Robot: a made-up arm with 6 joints. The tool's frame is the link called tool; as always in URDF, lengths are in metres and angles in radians. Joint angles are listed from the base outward.
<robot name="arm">
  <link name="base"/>
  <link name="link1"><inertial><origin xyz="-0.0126 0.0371 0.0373"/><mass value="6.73"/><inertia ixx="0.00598" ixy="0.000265" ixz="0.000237" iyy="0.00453" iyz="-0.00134" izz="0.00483"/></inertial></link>
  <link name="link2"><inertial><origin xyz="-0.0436 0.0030 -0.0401"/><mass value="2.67"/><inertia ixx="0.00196" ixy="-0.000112" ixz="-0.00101" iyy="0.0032" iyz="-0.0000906" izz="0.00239"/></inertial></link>
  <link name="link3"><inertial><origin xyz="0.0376 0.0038 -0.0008"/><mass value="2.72"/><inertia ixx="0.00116" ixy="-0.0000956" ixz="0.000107" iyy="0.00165" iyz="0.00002" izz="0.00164"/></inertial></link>
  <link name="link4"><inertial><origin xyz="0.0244 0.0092 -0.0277"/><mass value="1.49"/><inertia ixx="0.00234" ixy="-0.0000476" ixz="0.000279" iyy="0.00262" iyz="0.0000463" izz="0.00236"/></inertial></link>
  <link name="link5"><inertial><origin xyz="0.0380 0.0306 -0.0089"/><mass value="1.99"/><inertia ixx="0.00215" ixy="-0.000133" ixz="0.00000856" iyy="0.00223" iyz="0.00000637" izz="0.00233"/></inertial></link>
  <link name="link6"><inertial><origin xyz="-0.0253 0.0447 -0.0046"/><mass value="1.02"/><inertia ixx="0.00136" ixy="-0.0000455" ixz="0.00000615" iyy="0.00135" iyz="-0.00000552" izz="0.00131"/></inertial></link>
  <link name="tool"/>
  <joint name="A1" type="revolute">
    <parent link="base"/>
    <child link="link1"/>
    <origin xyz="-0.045 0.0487 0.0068"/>
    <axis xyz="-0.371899 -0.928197 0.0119"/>
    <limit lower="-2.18" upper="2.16"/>
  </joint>
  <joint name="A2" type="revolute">
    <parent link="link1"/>
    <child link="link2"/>
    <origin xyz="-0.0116 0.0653 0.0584"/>
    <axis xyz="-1 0 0"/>
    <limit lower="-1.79" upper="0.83"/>
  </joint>
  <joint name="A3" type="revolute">
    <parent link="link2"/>
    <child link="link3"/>
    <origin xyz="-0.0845 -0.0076 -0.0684"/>
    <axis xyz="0 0 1"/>
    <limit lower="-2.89" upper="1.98"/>
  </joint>
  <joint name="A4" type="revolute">
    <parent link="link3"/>
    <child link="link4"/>
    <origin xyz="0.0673 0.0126 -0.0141"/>
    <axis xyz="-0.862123 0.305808 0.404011"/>
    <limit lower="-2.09" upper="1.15"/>
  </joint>
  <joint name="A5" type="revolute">
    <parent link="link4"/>
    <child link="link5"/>
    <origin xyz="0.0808 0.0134 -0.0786"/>
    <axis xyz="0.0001 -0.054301 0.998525"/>
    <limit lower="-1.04" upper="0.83"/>
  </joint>
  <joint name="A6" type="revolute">
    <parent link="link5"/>
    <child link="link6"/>
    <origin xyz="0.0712 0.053 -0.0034"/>
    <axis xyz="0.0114 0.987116 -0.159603"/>
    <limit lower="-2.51" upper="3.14"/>
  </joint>
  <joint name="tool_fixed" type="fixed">
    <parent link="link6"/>
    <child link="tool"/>
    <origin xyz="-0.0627 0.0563 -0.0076" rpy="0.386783 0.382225 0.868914"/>
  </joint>
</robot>
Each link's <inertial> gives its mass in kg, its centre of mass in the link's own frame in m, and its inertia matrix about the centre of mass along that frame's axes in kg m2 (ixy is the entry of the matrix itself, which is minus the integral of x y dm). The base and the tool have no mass. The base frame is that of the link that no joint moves.
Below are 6 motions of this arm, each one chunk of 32 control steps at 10 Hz.
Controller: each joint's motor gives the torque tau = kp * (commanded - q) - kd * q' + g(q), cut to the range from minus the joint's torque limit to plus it. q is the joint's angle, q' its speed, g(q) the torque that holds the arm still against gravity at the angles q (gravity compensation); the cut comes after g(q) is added. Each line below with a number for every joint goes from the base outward.
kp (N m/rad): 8.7 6 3.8 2.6 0.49 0.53
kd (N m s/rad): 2 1.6 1.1 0.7 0.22 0.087
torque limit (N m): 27 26 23 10 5.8 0.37
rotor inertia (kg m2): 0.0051 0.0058 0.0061 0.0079 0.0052 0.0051
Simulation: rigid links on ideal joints. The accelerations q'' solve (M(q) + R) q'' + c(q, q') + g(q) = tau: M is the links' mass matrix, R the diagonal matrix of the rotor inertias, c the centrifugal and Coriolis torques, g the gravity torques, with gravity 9.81 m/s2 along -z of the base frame. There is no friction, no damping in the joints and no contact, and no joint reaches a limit. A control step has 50 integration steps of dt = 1/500 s. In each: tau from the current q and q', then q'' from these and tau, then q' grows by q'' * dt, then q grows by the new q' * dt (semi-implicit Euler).
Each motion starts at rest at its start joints. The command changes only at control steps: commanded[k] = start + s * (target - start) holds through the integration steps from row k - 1 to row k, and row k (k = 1, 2, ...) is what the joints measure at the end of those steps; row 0 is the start. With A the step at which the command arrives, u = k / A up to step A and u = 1 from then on. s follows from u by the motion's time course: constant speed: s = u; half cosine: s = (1 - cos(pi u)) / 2; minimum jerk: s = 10 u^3 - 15 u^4 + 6 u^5; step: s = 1 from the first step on.
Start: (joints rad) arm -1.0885 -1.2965 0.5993 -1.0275 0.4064 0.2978
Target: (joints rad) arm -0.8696 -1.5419 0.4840 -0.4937 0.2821 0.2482
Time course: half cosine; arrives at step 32
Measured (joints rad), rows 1 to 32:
1: -1.0884 -1.2967 0.5991 -1.0272 0.4063 0.2978
2: -1.0879 -1.2975 0.5986 -1.0260 0.4058 0.2977
3: -1.0868 -1.2990 0.5976 -1.0235 0.4048 0.2976
4: -1.0851 -1.3014 0.5960 -1.0193 0.4032 0.2972
5: -1.0825 -1.3047 0.5940 -1.0132 0.4011 0.2966
6: -1.0789 -1.3090 0.5915 -1.0049 0.3984 0.2958
7: -1.0745 -1.3142 0.5886 -0.9944 0.3952 0.2948
8: -1.0691 -1.3204 0.5855 -0.9818 0.3918 0.2935
9: -1.0627 -1.3274 0.5820 -0.9669 0.3881 0.2919
10: -1.0555 -1.3352 0.5783 -0.9501 0.3842 0.2901
11: -1.0475 -1.3438 0.5744 -0.9314 0.3802 0.2881
12: -1.0389 -1.3531 0.5703 -0.9110 0.3761 0.2860
13: -1.0296 -1.3630 0.5661 -0.8891 0.3719 0.2837
14: -1.0197 -1.3734 0.5616 -0.8660 0.3677 0.2813
15: -1.0095 -1.3843 0.5571 -0.8418 0.3633 0.2788
16: -0.9990 -1.3955 0.5524 -0.8168 0.3589 0.2763
17: -0.9883 -1.4070 0.5476 -0.7913 0.3544 0.2737
18: -0.9775 -1.4185 0.5428 -0.7655 0.3499 0.2711
19: -0.9667 -1.4301 0.5379 -0.7397 0.3453 0.2686
20: -0.9560 -1.4415 0.5330 -0.7141 0.3408 0.2661
21: -0.9456 -1.4527 0.5282 -0.6889 0.3362 0.2637
22: -0.9355 -1.4636 0.5234 -0.6645 0.3317 0.2614
23: -0.9258 -1.4740 0.5188 -0.6410 0.3273 0.2592
24: -0.9166 -1.4839 0.5144 -0.6186 0.3231 0.2571
25: -0.9081 -1.4932 0.5103 -0.5977 0.3190 0.2551
26: -0.9002 -1.5017 0.5064 -0.5783 0.3151 0.2534
27: -0.8930 -1.5095 0.5028 -0.5606 0.3115 0.2518
28: -0.8867 -1.5163 0.4996 -0.5449 0.3082 0.2505
29: -0.8813 -1.5223 0.4968 -0.5313 0.3053 0.2493
30: -0.8769 -1.5272 0.4945 -0.5198 0.3027 0.2484
31: -0.8734 -1.5311 0.4926 -0.5107 0.3005 0.2477
32: -0.8709 -1.5339 0.4911 -0.5040 0.2987 0.2473

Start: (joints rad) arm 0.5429 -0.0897 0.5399 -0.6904 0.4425 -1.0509
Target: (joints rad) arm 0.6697 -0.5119 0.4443 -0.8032 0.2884 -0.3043
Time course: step
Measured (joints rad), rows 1 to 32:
1: 0.5902 -0.1657 0.5130 -0.6611 0.4387 -0.8514
2: 0.6325 -0.2573 0.4926 -0.6771 0.4158 -0.5750
3: 0.6510 -0.3397 0.4808 -0.7151 0.3888 -0.3929
4: 0.6563 -0.4077 0.4751 -0.7559 0.3635 -0.3071
5: 0.6563 -0.4584 0.4715 -0.7891 0.3433 -0.2795
6: 0.6556 -0.4919 0.4678 -0.8114 0.3282 -0.2779
7: 0.6559 -0.5109 0.4632 -0.8232 0.3168 -0.2843
8: 0.6576 -0.5196 0.4583 -0.8269 0.3079 -0.2913
9: 0.6600 -0.5216 0.4535 -0.8255 0.3008 -0.2968
10: 0.6626 -0.5203 0.4496 -0.8214 0.2953 -0.3005
11: 0.6650 -0.5176 0.4465 -0.8166 0.2913 -0.3029
12: 0.6669 -0.5149 0.4444 -0.8121 0.2885 -0.3043
13: 0.6682 -0.5127 0.4432 -0.8085 0.2868 -0.3051
14: 0.6691 -0.5113 0.4426 -0.8060 0.2859 -0.3054
15: 0.6696 -0.5106 0.4425 -0.8043 0.2856 -0.3053
16: 0.6698 -0.5104 0.4427 -0.8034 0.2857 -0.3051
17: 0.6699 -0.5106 0.4430 -0.8030 0.2861 -0.3049
18: 0.6699 -0.5108 0.4434 -0.8029 0.2866 -0.3047
19: 0.6698 -0.5112 0.4438 -0.8029 0.2871 -0.3045
20: 0.6698 -0.5115 0.4441 -0.8029 0.2875 -0.3044
21: 0.6698 -0.5117 0.4443 -0.8030 0.2879 -0.3043
22: 0.6697 -0.5118 0.4445 -0.8031 0.2883 -0.3042
23: 0.6697 -0.5119 0.4445 -0.8031 0.2885 -0.3042
24: 0.6697 -0.5120 0.4446 -0.8032 0.2886 -0.3042
25: 0.6697 -0.5120 0.4446 -0.8032 0.2887 -0.3043
26: 0.6697 -0.5120 0.4445 -0.8032 0.2887 -0.3043
27: 0.6697 -0.5120 0.4445 -0.8032 0.2887 -0.3043
28: 0.6697 -0.5119 0.4444 -0.8032 0.2887 -0.3043
29: 0.6697 -0.5119 0.4444 -0.8032 0.2886 -0.3043
30: 0.6697 -0.5119 0.4444 -0.8032 0.2886 -0.3043
31: 0.6697 -0.5119 0.4443 -0.8032 0.2885 -0.3043
32: 0.6697 -0.5119 0.4443 -0.8032 0.2885 -0.3043

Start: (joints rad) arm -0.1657 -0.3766 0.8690 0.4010 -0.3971 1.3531
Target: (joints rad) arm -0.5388 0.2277 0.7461 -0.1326 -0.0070 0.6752
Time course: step
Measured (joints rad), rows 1 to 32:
1: -0.2736 -0.2416 0.8481 0.2198 -0.3654 1.1782
2: -0.3852 -0.1038 0.8161 0.0888 -0.3060 0.9373
3: -0.4517 0.0035 0.7930 0.0138 -0.2455 0.7723
4: -0.4873 0.0854 0.7777 -0.0269 -0.1906 0.6888
5: -0.5058 0.1459 0.7668 -0.0485 -0.1447 0.6570
6: -0.5157 0.1882 0.7585 -0.0612 -0.1087 0.6501
7: -0.5215 0.2157 0.7520 -0.0706 -0.0820 0.6526
8: -0.5252 0.2316 0.7471 -0.0795 -0.0631 0.6575
9: -0.5281 0.2391 0.7439 -0.0887 -0.0500 0.6623
10: -0.5306 0.2410 0.7423 -0.0979 -0.0409 0.6665
11: -0.5328 0.2396 0.7418 -0.1067 -0.0344 0.6700
12: -0.5348 0.2365 0.7423 -0.1147 -0.0294 0.6728
13: -0.5365 0.2330 0.7432 -0.1213 -0.0252 0.6748
14: -0.5379 0.2299 0.7445 -0.1264 -0.0214 0.6761
15: -0.5389 0.2274 0.7457 -0.1301 -0.0179 0.6768
16: -0.5396 0.2257 0.7467 -0.1326 -0.0148 0.6770
17: -0.5400 0.2248 0.7475 -0.1339 -0.0121 0.6768
18: -0.5401 0.2246 0.7480 -0.1345 -0.0099 0.6765
19: -0.5401 0.2248 0.7482 -0.1345 -0.0082 0.6761
20: -0.5399 0.2253 0.7482 -0.1342 -0.0069 0.6757
21: -0.5396 0.2259 0.7479 -0.1338 -0.0062 0.6754
22: -0.5394 0.2265 0.7476 -0.1333 -0.0058 0.6751
23: -0.5392 0.2270 0.7472 -0.1329 -0.0058 0.6750
24: -0.5390 0.2275 0.7469 -0.1326 -0.0059 0.6749
25: -0.5388 0.2278 0.7465 -0.1324 -0.0062 0.6749
26: -0.5387 0.2280 0.7462 -0.1323 -0.0065 0.6750
27: -0.5386 0.2280 0.7460 -0.1322 -0.0068 0.6750
28: -0.5386 0.2281 0.7459 -0.1323 -0.0071 0.6751
29: -0.5386 0.2280 0.7458 -0.1323 -0.0072 0.6751
30: -0.5387 0.2280 0.7458 -0.1324 -0.0074 0.6752
31: -0.5387 0.2279 0.7458 -0.1325 -0.0074 0.6752
32: -0.5387 0.2278 0.7459 -0.1325 -0.0074 0.6752

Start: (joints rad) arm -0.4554 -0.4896 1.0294 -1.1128 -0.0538 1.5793
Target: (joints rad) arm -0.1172 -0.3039 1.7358 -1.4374 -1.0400 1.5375
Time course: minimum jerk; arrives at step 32
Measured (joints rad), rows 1 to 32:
1: -0.4554 -0.4896 1.0294 -1.1128 -0.0538 1.5793
2: -0.4552 -0.4896 1.0297 -1.1132 -0.0542 1.5793
3: -0.4548 -0.4894 1.0305 -1.1142 -0.0554 1.5791
4: -0.4537 -0.4891 1.0324 -1.1162 -0.0580 1.5789
5: -0.4518 -0.4885 1.0359 -1.1196 -0.0629 1.5785
6: -0.4486 -0.4873 1.0417 -1.1244 -0.0706 1.5780
7: -0.4441 -0.4855 1.0502 -1.1308 -0.0816 1.5773
8: -0.4378 -0.4828 1.0618 -1.1389 -0.0965 1.5765
9: -0.4298 -0.4793 1.0770 -1.1485 -0.1153 1.5754
10: -0.4200 -0.4748 1.0959 -1.1595 -0.1383 1.5740
11: -0.4083 -0.4693 1.1187 -1.1719 -0.1653 1.5725
12: -0.3949 -0.4629 1.1451 -1.1854 -0.1962 1.5707
13: -0.3799 -0.4557 1.1751 -1.1999 -0.2309 1.5687
14: -0.3635 -0.4476 1.2084 -1.2153 -0.2689 1.5666
15: -0.3459 -0.4388 1.2444 -1.2312 -0.3100 1.5643
16: -0.3273 -0.4294 1.2828 -1.2476 -0.3537 1.5619
17: -0.3081 -0.4195 1.3230 -1.2641 -0.3996 1.5594
18: -0.2885 -0.4091 1.3642 -1.2807 -0.4473 1.5569
19: -0.2687 -0.3984 1.4059 -1.2970 -0.4963 1.5545
20: -0.2491 -0.3875 1.4474 -1.3129 -0.5461 1.5521
21: -0.2299 -0.3766 1.4881 -1.3281 -0.5963 1.5499
22: -0.2114 -0.3656 1.5272 -1.3426 -0.6464 1.5478
23: -0.1938 -0.3548 1.5641 -1.3561 -0.6958 1.5460
24: -0.1775 -0.3444 1.5984 -1.3686 -0.7440 1.5445
25: -0.1626 -0.3345 1.6294 -1.3799 -0.7904 1.5433
26: -0.1493 -0.3252 1.6569 -1.3899 -0.8344 1.5423
27: -0.1378 -0.3168 1.6805 -1.3987 -0.8755 1.5417
28: -0.1283 -0.3094 1.7000 -1.4060 -0.9130 1.5414
29: -0.1206 -0.3032 1.7154 -1.4121 -0.9465 1.5413
30: -0.1150 -0.2983 1.7269 -1.4170 -0.9754 1.5413
31: -0.1112 -0.2947 1.7348 -1.4208 -0.9996 1.5414
32: -0.1090 -0.2924 1.7396 -1.4239 -1.0189 1.5415

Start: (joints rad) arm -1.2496 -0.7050 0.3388 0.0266 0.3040 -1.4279
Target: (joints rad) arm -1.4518 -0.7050 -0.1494 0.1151 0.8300 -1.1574
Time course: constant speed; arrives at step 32
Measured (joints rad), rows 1 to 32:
1: -1.2513 -0.7056 0.3362 0.0274 0.3078 -1.4261
2: -1.2549 -0.7063 0.3303 0.0287 0.3153 -1.4209
3: -1.2597 -0.7070 0.3215 0.0303 0.3250 -1.4133
4: -1.2652 -0.7075 0.3106 0.0320 0.3359 -1.4046
5: -1.2711 -0.7078 0.2980 0.0340 0.3474 -1.3957
6: -1.2772 -0.7078 0.2842 0.0363 0.3593 -1.3870
7: -1.2833 -0.7076 0.2695 0.0387 0.3715 -1.3785
8: -1.2895 -0.7073 0.2543 0.0413 0.3841 -1.3701
9: -1.2956 -0.7068 0.2387 0.0441 0.3970 -1.3617
10: -1.3018 -0.7064 0.2231 0.0470 0.4105 -1.3534
11: -1.3080 -0.7060 0.2074 0.0499 0.4243 -1.3449
12: -1.3142 -0.7056 0.1918 0.0528 0.4387 -1.3365
13: -1.3205 -0.7053 0.1763 0.0557 0.4535 -1.3280
14: -1.3268 -0.7051 0.1608 0.0585 0.4687 -1.3195
15: -1.3331 -0.7050 0.1455 0.0614 0.4842 -1.3111
16: -1.3394 -0.7049 0.1302 0.0642 0.5000 -1.3026
17: -1.3457 -0.7049 0.1150 0.0670 0.5160 -1.2941
18: -1.3520 -0.7049 0.0998 0.0697 0.5322 -1.2856
19: -1.3583 -0.7050 0.0847 0.0725 0.5485 -1.2771
20: -1.3646 -0.7050 0.0695 0.0752 0.5649 -1.2687
21: -1.3710 -0.7050 0.0544 0.0780 0.5813 -1.2602
22: -1.3773 -0.7051 0.0392 0.0808 0.5978 -1.2517
23: -1.3836 -0.7051 0.0240 0.0835 0.6142 -1.2433
24: -1.3899 -0.7051 0.0088 0.0863 0.6307 -1.2348
25: -1.3962 -0.7051 -0.0065 0.0891 0.6471 -1.2264
26: -1.4026 -0.7050 -0.0217 0.0918 0.6636 -1.2179
27: -1.4089 -0.7050 -0.0370 0.0946 0.6800 -1.2094
28: -1.4152 -0.7050 -0.0522 0.0974 0.6964 -1.2010
29: -1.4215 -0.7050 -0.0675 0.1002 0.7129 -1.1925
30: -1.4278 -0.7050 -0.0828 0.1030 0.7293 -1.1841
31: -1.4341 -0.7049 -0.0980 0.1057 0.7457 -1.1756
32: -1.4404 -0.7049 -0.1133 0.1085 0.7621 -1.1672

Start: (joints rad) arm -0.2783 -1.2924 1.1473 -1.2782 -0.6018 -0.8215
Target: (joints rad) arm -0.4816 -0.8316 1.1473 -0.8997 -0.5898 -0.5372
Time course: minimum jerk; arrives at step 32
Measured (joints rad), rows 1 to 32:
1: -0.2783 -1.2924 1.1473 -1.2782 -0.6018 -0.8215
2: -0.2785 -1.2922 1.1474 -1.2780 -0.6016 -0.8212
3: -0.2789 -1.2915 1.1475 -1.2774 -0.6010 -0.8205
4: -0.2799 -1.2901 1.1477 -1.2760 -0.6000 -0.8189
5: -0.2816 -1.2875 1.1481 -1.2736 -0.5984 -0.8162
6: -0.2842 -1.2833 1.1485 -1.2698 -0.5963 -0.8122
7: -0.2877 -1.2772 1.1490 -1.2645 -0.5938 -0.8066
8: -0.2923 -1.2690 1.1495 -1.2573 -0.5911 -0.7996
9: -0.2979 -1.2584 1.1500 -1.2482 -0.5884 -0.7910
10: -0.3046 -1.2455 1.1503 -1.2372 -0.5857 -0.7809
11: -0.3123 -1.2300 1.1506 -1.2242 -0.5834 -0.7695
12: -0.3209 -1.2122 1.1507 -1.2094 -0.5815 -0.7568
13: -0.3304 -1.1923 1.1507 -1.1929 -0.5802 -0.7431
14: -0.3406 -1.1703 1.1505 -1.1749 -0.5795 -0.7284
15: -0.3513 -1.1466 1.1502 -1.1556 -0.5794 -0.7130
16: -0.3624 -1.1216 1.1498 -1.1353 -0.5799 -0.6972
17: -0.3737 -1.0957 1.1493 -1.1143 -0.5810 -0.6811
18: -0.3851 -1.0691 1.1487 -1.0928 -0.5826 -0.6650
19: -0.3963 -1.0424 1.1480 -1.0713 -0.5847 -0.6491
20: -0.4072 -1.0159 1.1474 -1.0500 -0.5871 -0.6336
21: -0.4176 -0.9901 1.1467 -1.0293 -0.5897 -0.6189
22: -0.4274 -0.9653 1.1461 -1.0094 -0.5925 -0.6050
23: -0.4365 -0.9420 1.1455 -0.9907 -0.5954 -0.5922
24: -0.4447 -0.9204 1.1451 -0.9734 -0.5982 -0.5808
25: -0.4519 -0.9008 1.1447 -0.9577 -0.6008 -0.5707
26: -0.4581 -0.8836 1.1444 -0.9439 -0.6033 -0.5620
27: -0.4633 -0.8687 1.1442 -0.9320 -0.6054 -0.5550
28: -0.4676 -0.8564 1.1441 -0.9221 -0.6072 -0.5494
29: -0.4708 -0.8467 1.1441 -0.9142 -0.6085 -0.5453
30: -0.4733 -0.8393 1.1442 -0.9082 -0.6093 -0.5424
31: -0.4750 -0.8343 1.1444 -0.9040 -0.6096 -0.5407
32: -0.4763 -0.8311 1.1447 -0.9013 -0.6092 -0.5397

